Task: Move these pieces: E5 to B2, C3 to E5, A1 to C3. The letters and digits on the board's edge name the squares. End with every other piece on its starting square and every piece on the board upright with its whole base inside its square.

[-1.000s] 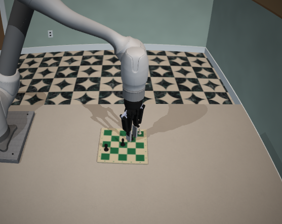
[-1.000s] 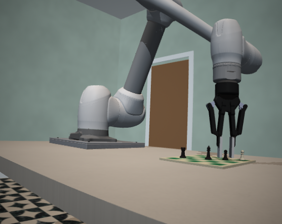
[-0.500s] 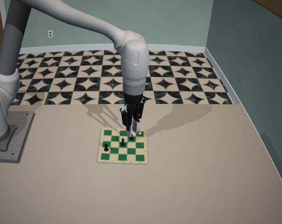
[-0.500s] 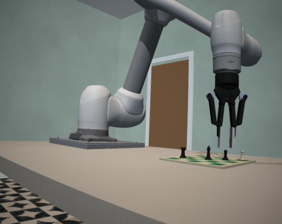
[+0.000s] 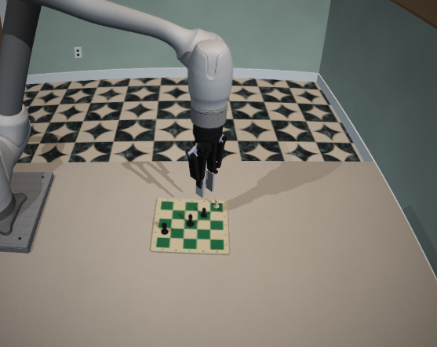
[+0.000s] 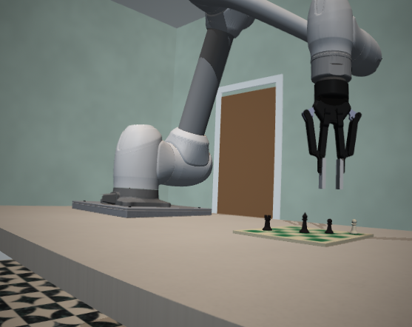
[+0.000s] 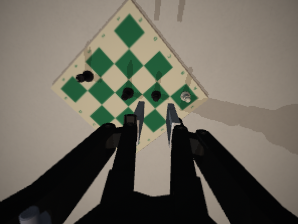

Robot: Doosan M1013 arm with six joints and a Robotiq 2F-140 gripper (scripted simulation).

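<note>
Right now the cream chessboard is 130 mm below my hand, 40 mm to the right of it and 40 mm behind it. From my hand the other things lie so: black pawn: 110 mm below; white pawn: 110 mm below, 40 mm to the left, 40 mm ahead.
</note>
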